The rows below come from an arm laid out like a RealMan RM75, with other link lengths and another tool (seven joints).
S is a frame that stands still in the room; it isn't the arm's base.
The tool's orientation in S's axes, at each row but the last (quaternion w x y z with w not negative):
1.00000 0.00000 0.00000 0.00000
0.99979 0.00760 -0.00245 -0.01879
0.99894 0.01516 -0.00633 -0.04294
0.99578 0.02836 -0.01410 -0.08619
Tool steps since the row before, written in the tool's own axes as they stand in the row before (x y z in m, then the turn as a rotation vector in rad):
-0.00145 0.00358 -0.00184 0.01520 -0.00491 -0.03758
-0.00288 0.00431 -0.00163 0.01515 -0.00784 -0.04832
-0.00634 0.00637 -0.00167 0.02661 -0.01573 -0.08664
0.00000 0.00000 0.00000 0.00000 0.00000 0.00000
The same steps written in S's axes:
-0.00145 0.00358 -0.00184 0.01520 -0.00491 -0.03758
-0.00271 0.00444 -0.00158 0.01510 -0.00767 -0.04836
-0.00575 0.00694 -0.00154 0.02637 -0.01538 -0.08678
0.00000 0.00000 0.00000 0.00000 0.00000 0.00000

